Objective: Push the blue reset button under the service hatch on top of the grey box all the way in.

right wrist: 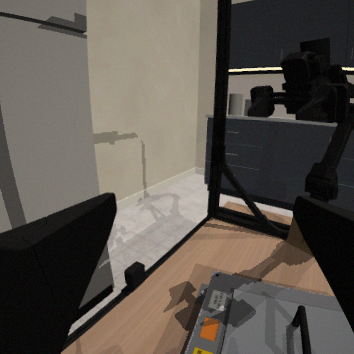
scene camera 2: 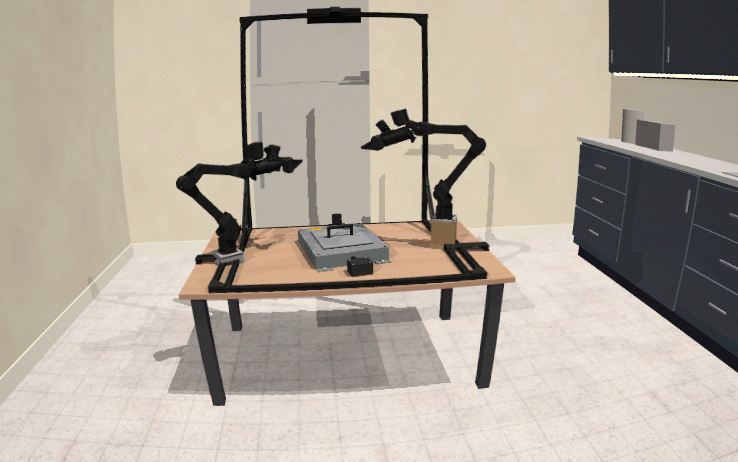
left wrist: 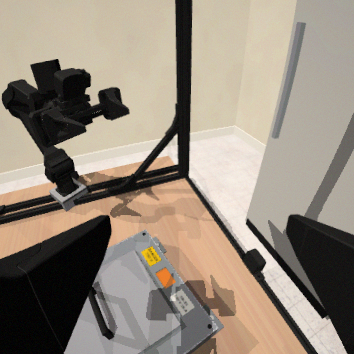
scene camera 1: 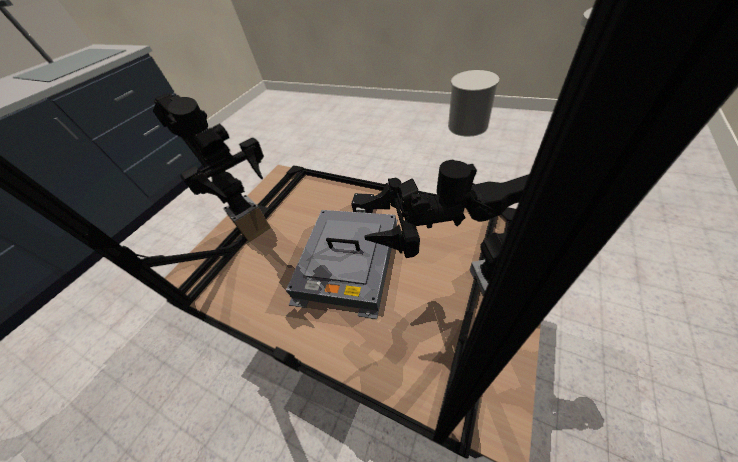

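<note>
The grey box (scene camera 1: 332, 301) (scene camera 2: 348, 257) (right wrist: 280, 285) stands on the table. Its hatch (scene camera 1: 340, 266) (scene camera 2: 362, 238) (left wrist: 145, 317) (right wrist: 250, 330) lies flat and closed on top, with a black handle (scene camera 1: 343, 240) (scene camera 2: 340, 226) (left wrist: 101, 315) (right wrist: 302, 327) upright on it. The blue button does not show in any view. My left gripper (scene camera 1: 242, 188) (scene camera 2: 364, 146) (left wrist: 199, 223) is open and empty, high above the table on the hatch's left side in scene camera 1. My right gripper (scene camera 1: 361, 223) (scene camera 2: 300, 161) (left wrist: 108, 118) (right wrist: 206, 203) is open and empty, high above the table on the other side.
Yellow (scene camera 1: 352, 290) (left wrist: 151, 256), orange (scene camera 1: 332, 288) (left wrist: 165, 277) (right wrist: 210, 329) and pale labels lie along one edge of the box. A black frame (scene camera 2: 424, 81) (left wrist: 183, 100) surrounds the wooden table (scene camera 2: 272, 272). A small black block (scene camera 2: 360, 266) stands near the box.
</note>
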